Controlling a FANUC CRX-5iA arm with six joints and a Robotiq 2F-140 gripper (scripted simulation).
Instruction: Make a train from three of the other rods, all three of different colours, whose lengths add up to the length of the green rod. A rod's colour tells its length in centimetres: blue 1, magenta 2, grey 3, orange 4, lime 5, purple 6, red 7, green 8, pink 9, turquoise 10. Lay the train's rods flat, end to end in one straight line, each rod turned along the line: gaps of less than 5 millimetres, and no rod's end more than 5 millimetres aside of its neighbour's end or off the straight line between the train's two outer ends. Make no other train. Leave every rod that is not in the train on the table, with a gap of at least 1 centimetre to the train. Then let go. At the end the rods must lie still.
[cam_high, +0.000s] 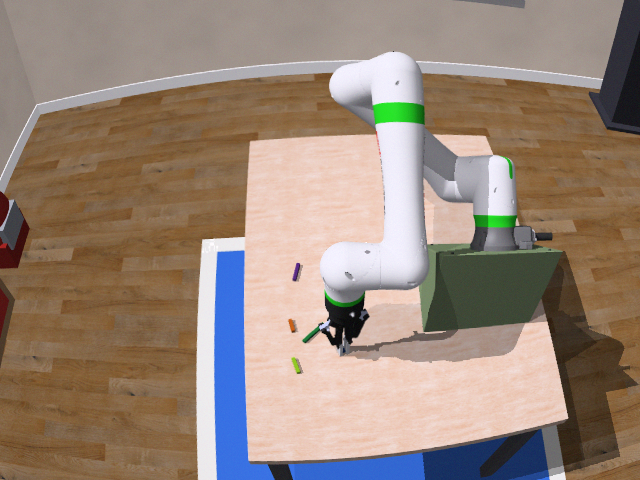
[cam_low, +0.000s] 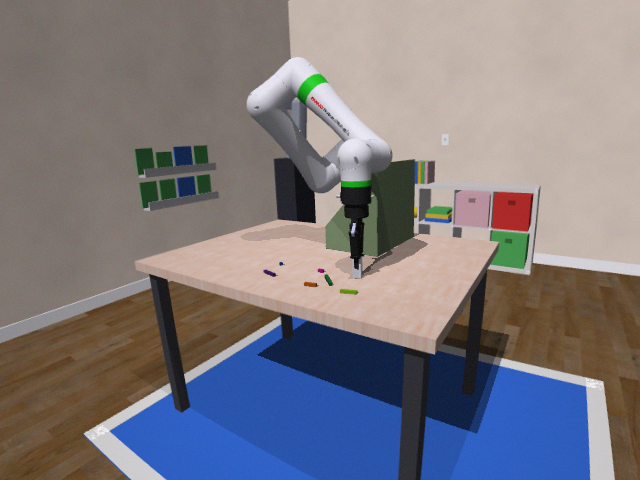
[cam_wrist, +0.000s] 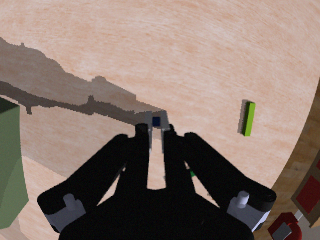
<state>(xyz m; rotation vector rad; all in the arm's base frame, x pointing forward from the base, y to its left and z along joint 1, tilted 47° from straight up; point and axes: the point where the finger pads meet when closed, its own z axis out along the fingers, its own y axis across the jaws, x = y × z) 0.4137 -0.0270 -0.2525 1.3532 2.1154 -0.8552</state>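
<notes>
Right now the magenta rod is 3 cm ahead of my hand, 13 cm to the right of it and 3 cm below it. Also, from my hand: lime rod (12 cm ahead, 5 cm to the left, 3 cm below); orange rod (14 cm ahead, 8 cm to the right, 3 cm below); green rod (8 cm ahead, 6 cm to the right, 3 cm below).
</notes>
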